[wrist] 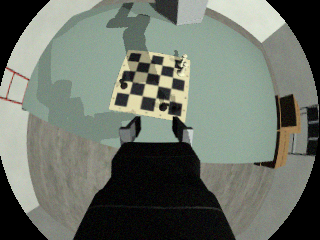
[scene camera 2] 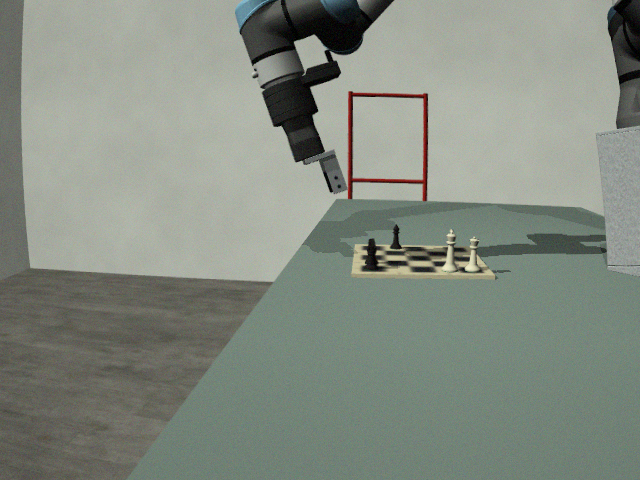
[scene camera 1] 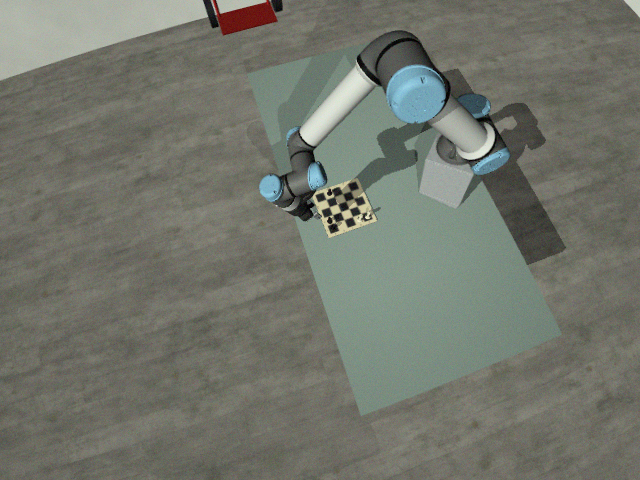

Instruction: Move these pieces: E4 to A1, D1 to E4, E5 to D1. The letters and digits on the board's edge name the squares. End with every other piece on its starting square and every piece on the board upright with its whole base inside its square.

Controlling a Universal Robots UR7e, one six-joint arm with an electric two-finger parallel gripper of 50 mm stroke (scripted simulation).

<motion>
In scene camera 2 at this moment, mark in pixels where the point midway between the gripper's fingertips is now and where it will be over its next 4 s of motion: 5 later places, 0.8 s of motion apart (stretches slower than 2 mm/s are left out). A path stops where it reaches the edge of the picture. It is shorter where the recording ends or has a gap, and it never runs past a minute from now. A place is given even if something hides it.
My gripper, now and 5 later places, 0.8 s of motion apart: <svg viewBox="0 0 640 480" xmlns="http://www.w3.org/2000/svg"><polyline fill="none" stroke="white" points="338,191 367,175 373,173 374,187 373,199 372,204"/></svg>
</motion>
